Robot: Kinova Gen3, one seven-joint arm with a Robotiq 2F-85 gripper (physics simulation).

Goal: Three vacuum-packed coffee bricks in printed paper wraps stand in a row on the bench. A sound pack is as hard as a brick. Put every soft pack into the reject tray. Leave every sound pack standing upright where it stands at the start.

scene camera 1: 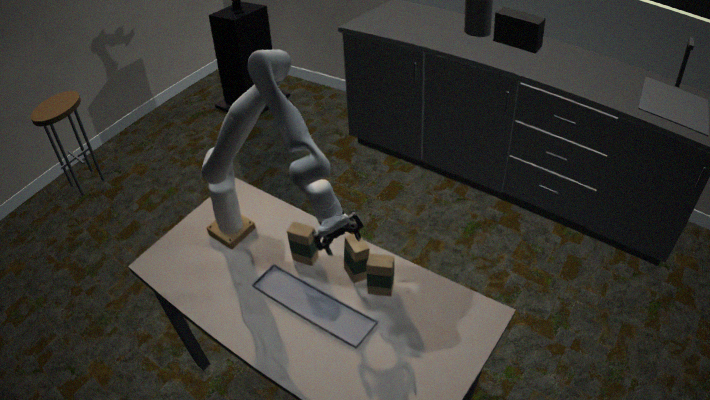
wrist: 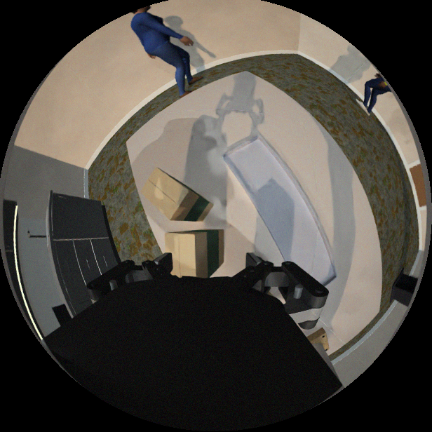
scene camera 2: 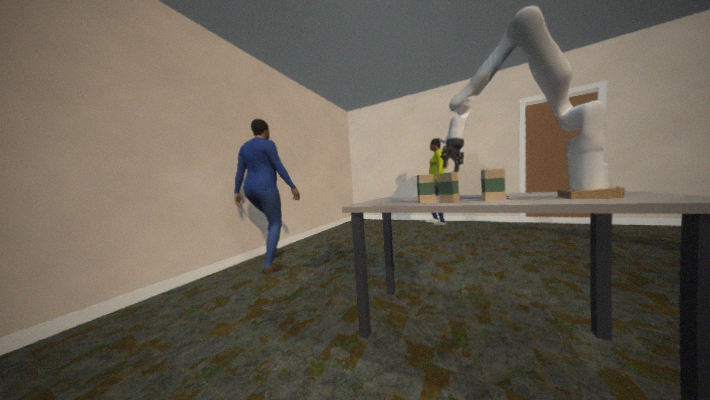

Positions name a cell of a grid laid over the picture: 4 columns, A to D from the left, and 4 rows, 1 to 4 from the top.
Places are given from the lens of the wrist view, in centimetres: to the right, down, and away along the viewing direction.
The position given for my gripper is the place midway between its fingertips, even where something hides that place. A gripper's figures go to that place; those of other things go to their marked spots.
my gripper (wrist: B3): -1, 6, 14
reject tray (wrist: C2): 14, -4, 27
